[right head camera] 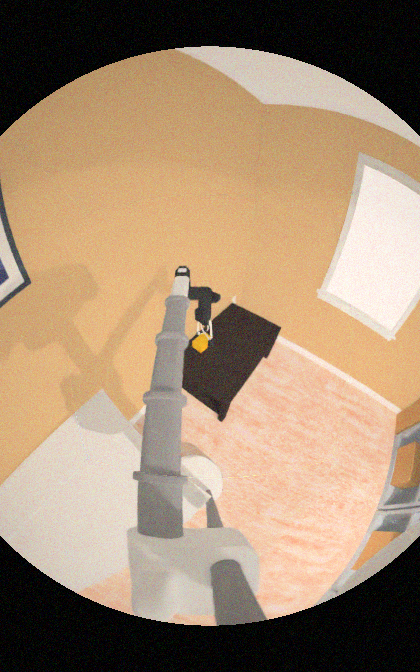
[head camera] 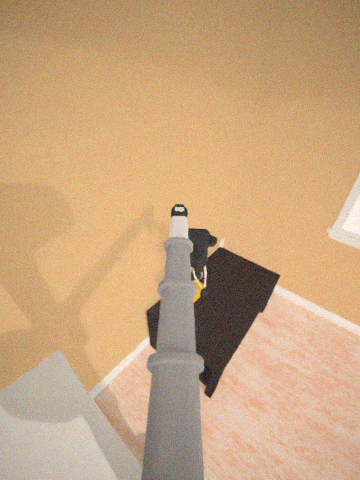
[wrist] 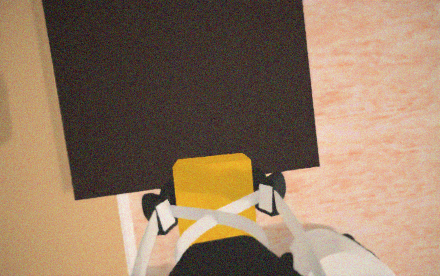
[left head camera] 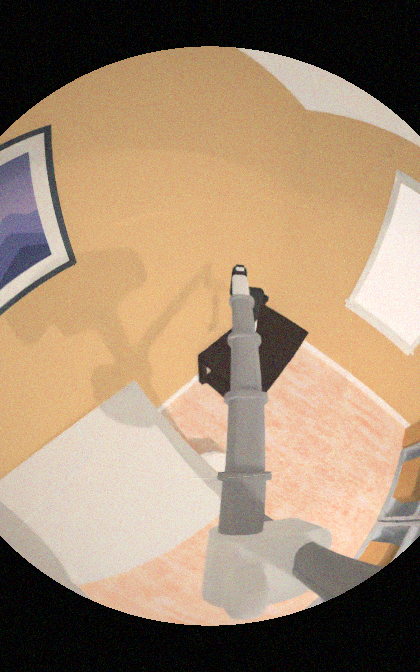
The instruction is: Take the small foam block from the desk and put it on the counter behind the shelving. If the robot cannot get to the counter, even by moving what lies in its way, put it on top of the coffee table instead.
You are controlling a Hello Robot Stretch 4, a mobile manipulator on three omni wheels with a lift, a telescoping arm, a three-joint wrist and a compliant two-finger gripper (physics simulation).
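Frame: origin at the robot's base, x ahead, y left, z up, level; metres.
Where they show: gripper, fingertip midpoint: [wrist: 213,189].
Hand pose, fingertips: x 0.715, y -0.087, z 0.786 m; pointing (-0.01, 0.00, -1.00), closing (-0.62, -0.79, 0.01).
After its pixels a point has its place.
The small foam block [head camera: 197,292] {x 0.681, y -0.090, z 0.825 m} [right head camera: 200,343] [wrist: 215,175] {x 0.730, y -0.102, z 0.827 m} is yellow. My gripper [right head camera: 202,338] [wrist: 213,189] {x 0.715, y -0.087, z 0.786 m} is shut on it, with one finger on each side. The arm hides part of the block in the head view. A dark, low table [head camera: 237,300] {x 0.953, y -0.409, z 0.423 m} [left head camera: 282,345] [right head camera: 240,345] [wrist: 175,75] {x 0.879, y -0.159, z 0.423 m}, which looks like the coffee table, stands near the room corner. In the wrist view the block overlaps the table's near edge; its height above the top is hard to tell. The counter cannot be made out in these views.
A large pale surface [head camera: 30,435] {x 0.183, y 0.446, z 0.693 m} [left head camera: 115,475] [right head camera: 65,465], perhaps the desk, is at the lower left. Grey shelving [left head camera: 397,520] [right head camera: 400,509] with orange panels stands at the right edge. Walls rise behind the dark table, with a window [left head camera: 390,265] [right head camera: 365,250] at the right.
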